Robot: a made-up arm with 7 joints.
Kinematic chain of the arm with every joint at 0, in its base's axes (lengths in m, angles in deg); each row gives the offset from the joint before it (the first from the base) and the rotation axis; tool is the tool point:
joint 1: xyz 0 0 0 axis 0 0.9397 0.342
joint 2: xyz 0 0 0 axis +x
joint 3: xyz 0 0 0 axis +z
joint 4: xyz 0.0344 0 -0.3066 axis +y
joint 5: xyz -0.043 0 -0.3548 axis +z
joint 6: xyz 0 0 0 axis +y
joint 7: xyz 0 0 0 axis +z
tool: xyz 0 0 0
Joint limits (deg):
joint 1: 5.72..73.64
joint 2: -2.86..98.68
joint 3: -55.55..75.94
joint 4: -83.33..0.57
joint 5: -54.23..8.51
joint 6: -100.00..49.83
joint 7: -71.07..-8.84
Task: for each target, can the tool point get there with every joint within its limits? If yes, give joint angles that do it. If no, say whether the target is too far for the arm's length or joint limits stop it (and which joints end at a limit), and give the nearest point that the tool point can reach.
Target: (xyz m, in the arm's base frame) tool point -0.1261 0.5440 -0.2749
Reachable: yes | joints 45.59 85.78 -40.34 -55.07 -12.74 -3.09 -25.98
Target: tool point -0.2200 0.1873 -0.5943
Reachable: yes | joints 32.23 11.61 24.65 -27.58 -6.33 3.66 -19.77
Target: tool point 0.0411 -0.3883 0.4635
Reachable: no: joint limits stop it (at a limit: joint 1, joint 2, joint 3, joint 4) | nearest point 0.1208 0.3338 0.4150 | short by 0.728 m
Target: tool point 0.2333 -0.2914 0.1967
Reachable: no: joint limits stop it (at a limit: joint 1, joint 2, joint 3, joint 4) | nearest point 0.1912 -0.3270 -0.3934 | short by 0.593 m
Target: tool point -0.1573 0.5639 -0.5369
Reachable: no: too far | nearest point -0.1319 0.4727 -0.4501 | short by 0.128 m
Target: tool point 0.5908 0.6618 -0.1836
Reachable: no: too far | nearest point 0.3161 0.4890 -0.1252 | short by 0.330 m
